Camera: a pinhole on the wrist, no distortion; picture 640 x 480 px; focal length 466.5 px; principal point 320.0 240.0 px. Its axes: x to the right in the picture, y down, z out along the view. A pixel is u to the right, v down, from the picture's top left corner.
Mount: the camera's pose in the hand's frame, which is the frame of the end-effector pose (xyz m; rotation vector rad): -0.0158 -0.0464 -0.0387 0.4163 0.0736 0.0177
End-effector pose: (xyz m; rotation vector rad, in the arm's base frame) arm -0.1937 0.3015 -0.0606 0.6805 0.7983 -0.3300
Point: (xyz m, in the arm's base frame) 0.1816 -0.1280 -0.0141
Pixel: 489.5 384.3
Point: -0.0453 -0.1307 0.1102
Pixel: 281.3 320.8
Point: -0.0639 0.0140 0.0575
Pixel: 311.6 374.6
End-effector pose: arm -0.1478 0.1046 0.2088 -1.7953 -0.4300 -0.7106
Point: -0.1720 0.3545 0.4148
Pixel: 474.1 92.7
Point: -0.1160 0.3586 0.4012
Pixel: 523.2 168.9
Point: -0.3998 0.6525 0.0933
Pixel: 38.7 260.4
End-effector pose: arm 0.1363 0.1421 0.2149 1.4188 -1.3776 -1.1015
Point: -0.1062 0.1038 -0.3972
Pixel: 341.7 26.5
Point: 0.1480 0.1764 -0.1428
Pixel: outside the picture
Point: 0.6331 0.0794 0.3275
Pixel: behind the camera
